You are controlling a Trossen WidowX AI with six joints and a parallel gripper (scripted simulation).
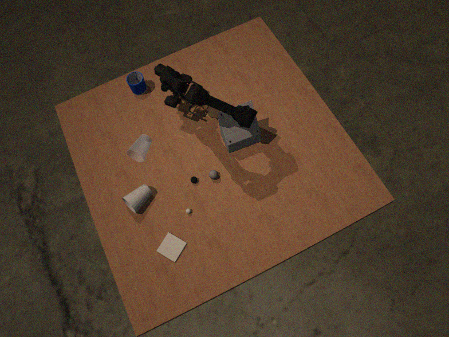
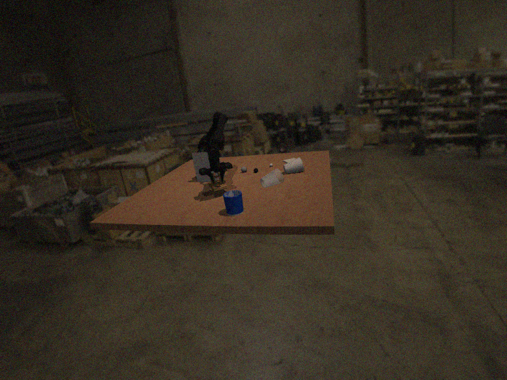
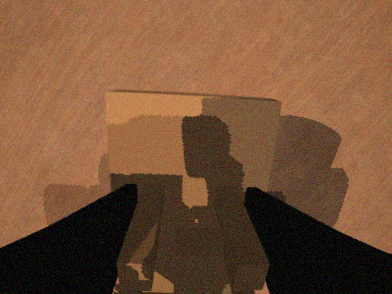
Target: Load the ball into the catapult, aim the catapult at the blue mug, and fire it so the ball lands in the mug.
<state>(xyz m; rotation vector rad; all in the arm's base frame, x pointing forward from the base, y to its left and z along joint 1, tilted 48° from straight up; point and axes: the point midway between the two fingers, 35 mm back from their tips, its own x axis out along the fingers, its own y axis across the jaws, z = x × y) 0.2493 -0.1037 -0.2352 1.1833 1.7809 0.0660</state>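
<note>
Right now my gripper tip is 6 cm short of the black ball, 42 cm to the right of it and 6 cm above it. Round my gripper tip: blue mug (20 cm ahead, 20 cm to the right, 5 cm below); grey ball (4 cm behind, 43 cm to the left, 6 cm below); wooden catapult (4 cm behind, 6 cm to the left, 2 cm above).
</note>
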